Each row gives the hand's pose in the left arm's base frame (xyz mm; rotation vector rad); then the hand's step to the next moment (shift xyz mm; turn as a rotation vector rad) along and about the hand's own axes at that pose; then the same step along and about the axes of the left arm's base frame.
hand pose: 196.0 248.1 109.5 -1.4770 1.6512 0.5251
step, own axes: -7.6 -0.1 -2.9 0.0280 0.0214 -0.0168
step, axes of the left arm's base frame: -1.1 2.3 7.7 -0.0242 -0.0251 -0.0176
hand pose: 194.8 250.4 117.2 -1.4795 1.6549 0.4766
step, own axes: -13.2 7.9 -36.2 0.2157 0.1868 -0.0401
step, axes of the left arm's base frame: -20.2 -17.2 29.1 -0.1775 -0.1210 -0.1920
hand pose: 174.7 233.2 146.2 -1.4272 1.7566 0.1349
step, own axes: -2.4 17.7 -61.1 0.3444 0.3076 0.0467
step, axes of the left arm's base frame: -47.6 -26.2 33.2 -0.2323 -0.1282 -0.3808
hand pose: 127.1 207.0 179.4 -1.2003 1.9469 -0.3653
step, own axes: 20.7 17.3 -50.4 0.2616 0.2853 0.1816
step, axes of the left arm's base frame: -53.4 -16.7 11.7 -0.0979 -0.0480 -0.4134
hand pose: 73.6 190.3 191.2 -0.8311 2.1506 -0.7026
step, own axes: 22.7 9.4 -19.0 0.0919 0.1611 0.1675
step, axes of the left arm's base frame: -30.1 -6.3 -4.7 0.0247 -0.0008 -0.2487
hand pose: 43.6 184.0 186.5 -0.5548 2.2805 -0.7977
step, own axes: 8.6 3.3 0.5 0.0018 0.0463 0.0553
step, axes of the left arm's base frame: -6.2 -2.7 -6.3 0.0293 0.0109 -0.0650
